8 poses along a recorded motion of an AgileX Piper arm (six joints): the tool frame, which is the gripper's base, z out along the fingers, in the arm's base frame.
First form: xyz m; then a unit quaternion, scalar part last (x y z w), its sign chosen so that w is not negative.
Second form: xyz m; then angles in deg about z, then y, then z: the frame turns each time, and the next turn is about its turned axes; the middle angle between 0 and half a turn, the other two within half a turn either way. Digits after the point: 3 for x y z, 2 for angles.
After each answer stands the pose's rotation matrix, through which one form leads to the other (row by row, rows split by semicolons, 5 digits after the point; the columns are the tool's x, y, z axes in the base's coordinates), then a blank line. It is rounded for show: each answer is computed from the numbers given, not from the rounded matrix.
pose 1, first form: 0.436 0.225 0.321 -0.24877 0.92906 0.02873 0.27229
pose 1, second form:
0.436 0.225 0.321 21.01 148.22 -8.97
-0.72794 -0.47789 0.49165; -0.44660 0.87458 0.18886; -0.52024 -0.08209 -0.85007

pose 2, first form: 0.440 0.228 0.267 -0.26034 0.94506 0.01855 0.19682
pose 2, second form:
0.440 0.228 0.267 20.79 157.20 -10.02
-0.78697 -0.49938 0.36236; -0.48477 0.86376 0.13754; -0.38167 -0.06742 -0.92184

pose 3, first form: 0.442 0.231 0.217 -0.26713 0.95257 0.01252 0.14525
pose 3, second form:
0.442 0.231 0.217 20.59 163.23 -10.74
-0.81509 -0.51256 0.27003; -0.50528 0.85697 0.10145; -0.28341 -0.05375 -0.95749

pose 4, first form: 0.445 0.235 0.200 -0.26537 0.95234 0.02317 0.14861
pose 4, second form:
0.445 0.235 0.200 24.43 162.70 -6.71
-0.81499 -0.51233 0.27076; -0.49856 0.85808 0.12301; -0.29535 -0.03474 -0.95476

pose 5, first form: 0.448 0.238 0.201 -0.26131 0.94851 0.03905 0.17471
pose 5, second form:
0.448 0.238 0.201 28.00 159.37 -2.80
-0.80239 -0.50935 0.31102; -0.48206 0.86038 0.16539; -0.35184 -0.01723 -0.93590

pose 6, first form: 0.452 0.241 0.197 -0.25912 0.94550 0.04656 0.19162
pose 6, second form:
0.452 0.241 0.197 28.98 157.25 -1.67
-0.79228 -0.50784 0.33822; -0.47215 0.86138 0.18735; -0.38648 -0.01126 -0.92223

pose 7, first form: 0.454 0.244 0.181 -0.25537 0.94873 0.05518 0.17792
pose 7, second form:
0.454 0.244 0.181 32.30 158.53 2.17
-0.80626 -0.50419 0.30941; -0.46492 0.86348 0.19557; -0.36578 0.01383 -0.93060

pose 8, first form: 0.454 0.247 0.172 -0.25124 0.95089 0.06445 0.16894
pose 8, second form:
0.454 0.247 0.172 35.68 159.17 6.08
-0.81668 -0.49958 0.28890; -0.45602 0.86545 0.20746; -0.35367 0.03768 -0.93461

